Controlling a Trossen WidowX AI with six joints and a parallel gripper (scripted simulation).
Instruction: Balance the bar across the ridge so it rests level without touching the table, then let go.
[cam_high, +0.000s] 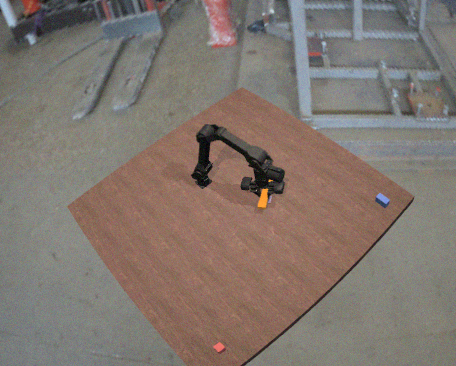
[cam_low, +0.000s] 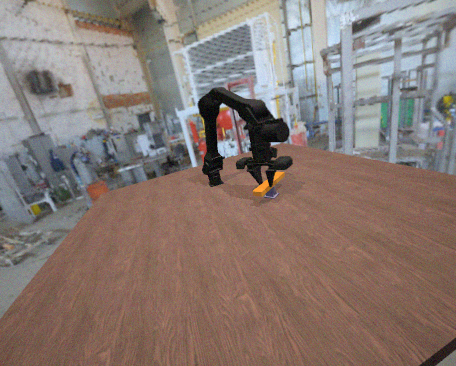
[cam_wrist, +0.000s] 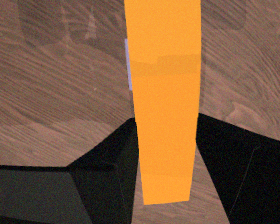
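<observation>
The bar is 20 mm to the left of my gripper tip and 20 mm behind it. Also, from my gripper tip: small red block 610 mm to the right, 420 mm ahead, 30 mm below; small blue block 420 mm ahead, 390 mm to the left, 30 mm below.
</observation>
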